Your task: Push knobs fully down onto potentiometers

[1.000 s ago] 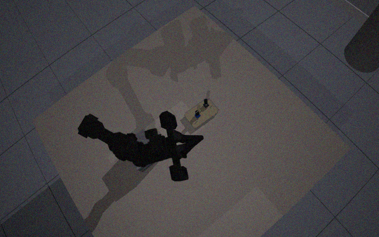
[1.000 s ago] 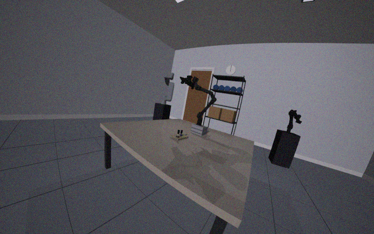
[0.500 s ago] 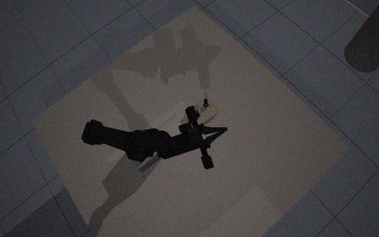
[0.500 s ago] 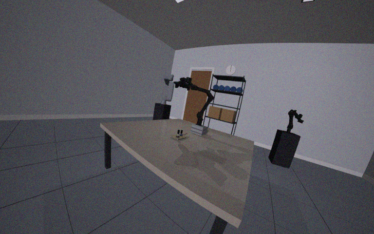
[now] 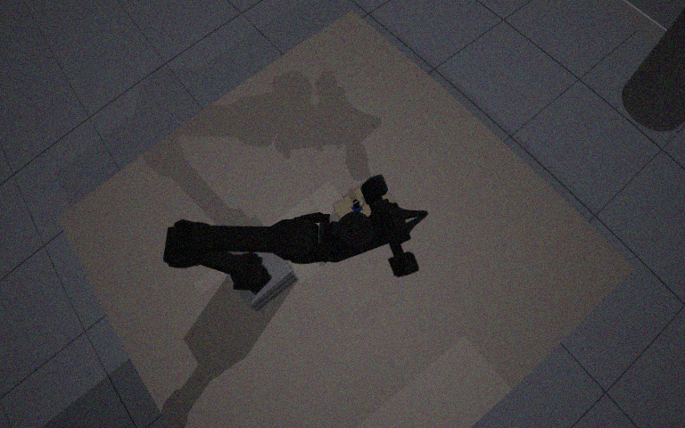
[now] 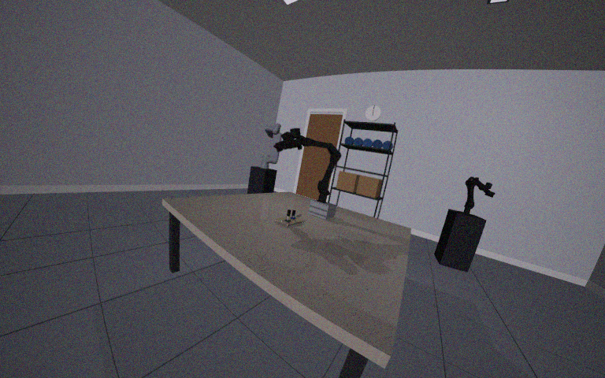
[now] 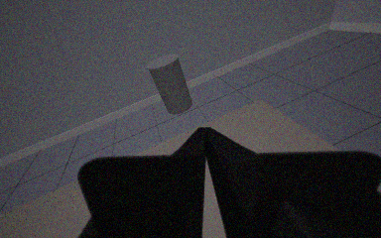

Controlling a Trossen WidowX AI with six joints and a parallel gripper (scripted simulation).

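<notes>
My gripper tip is now 1 cm short of the dark knob, 23 cm to the right of it and 37 cm above it.
</notes>
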